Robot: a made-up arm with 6 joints. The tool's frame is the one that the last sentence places.
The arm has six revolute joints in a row. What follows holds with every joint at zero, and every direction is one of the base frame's. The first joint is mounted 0.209 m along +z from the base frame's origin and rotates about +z. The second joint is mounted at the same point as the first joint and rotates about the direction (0, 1, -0.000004). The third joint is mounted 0.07 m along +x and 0.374 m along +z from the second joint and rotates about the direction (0, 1, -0.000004). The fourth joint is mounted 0.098 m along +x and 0.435 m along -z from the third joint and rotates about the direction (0, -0.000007, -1). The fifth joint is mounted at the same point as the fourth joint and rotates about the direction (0, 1, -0.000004). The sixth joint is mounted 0.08 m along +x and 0.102 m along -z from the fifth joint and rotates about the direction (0, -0.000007, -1). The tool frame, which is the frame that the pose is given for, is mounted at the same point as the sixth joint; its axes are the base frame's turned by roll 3.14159, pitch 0 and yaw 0 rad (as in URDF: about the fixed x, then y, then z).
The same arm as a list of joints. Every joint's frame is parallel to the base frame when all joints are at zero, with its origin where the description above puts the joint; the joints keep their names.
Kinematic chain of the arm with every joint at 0, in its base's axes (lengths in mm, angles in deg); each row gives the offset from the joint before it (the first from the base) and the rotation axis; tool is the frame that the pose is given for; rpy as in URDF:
joint 1: xyz 0 0 209 axis +z
joint 2: xyz 0 0 0 axis +y
joint 3: xyz 70 0 374 axis +y
joint 4: xyz 98 0 -435 axis -z
joint 5: xyz 0 0 0 axis +y
joint 6: xyz 80 0 -102 axis -z
tool: xyz 0 0 0 rpy 180 0 0

